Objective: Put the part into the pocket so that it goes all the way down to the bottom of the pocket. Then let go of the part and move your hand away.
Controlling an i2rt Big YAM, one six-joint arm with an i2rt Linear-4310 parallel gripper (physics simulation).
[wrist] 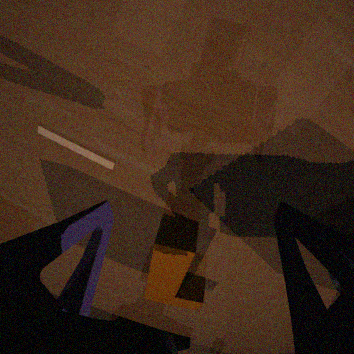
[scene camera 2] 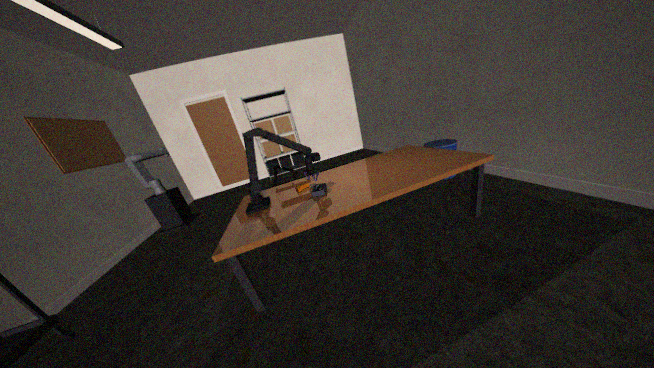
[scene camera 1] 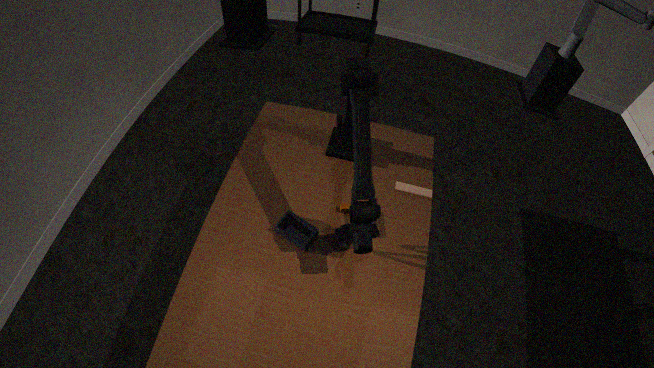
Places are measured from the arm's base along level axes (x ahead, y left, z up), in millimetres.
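Where they show: gripper, between the fingertips: (wrist: 191,210) (scene camera 2: 312,180); arm's base, origin of its link: (scene camera 2: 258,203) (scene camera 1: 347,142).
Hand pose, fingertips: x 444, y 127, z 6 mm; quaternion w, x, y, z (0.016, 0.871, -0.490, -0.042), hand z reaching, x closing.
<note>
Things, the pixels of their top centre, and the offset from my fingertips. Level surfaces: height alone.
- orange part, centre of its top: (wrist: 180,284) (scene camera 1: 349,216) (scene camera 2: 302,185) 40 mm right, 91 mm back, 4 mm down
- dark blue-grey block with the pocket, centre of its top: (scene camera 1: 296,228) (scene camera 2: 318,187) 215 mm right, 14 mm ahead, 2 mm up
- wooden table, height of its surface: 34 mm down
The orange part (scene camera 1: 345,208) (scene camera 2: 303,187) (wrist: 170,272) lies on the table, with dark patches on it in the wrist view. The dark blue-grey block with the pocket (scene camera 1: 293,240) (scene camera 2: 319,193) sits on the table a little apart from the part; I cannot make it out in the wrist view. My gripper (scene camera 2: 312,176) (wrist: 191,210) is open and empty, above the table near both. In the wrist view the part shows between the two fingers, nearer the left, purple-edged one. In scene camera 1 the arm hides most of the fingers.
A pale strip (scene camera 1: 413,189) (wrist: 76,148) lies at the table's right edge in scene camera 1. The arm's base (scene camera 2: 258,204) stands at one end of the wooden table (scene camera 1: 240,300) (scene camera 2: 415,167). Dark shadows fall across the table around the part and block.
</note>
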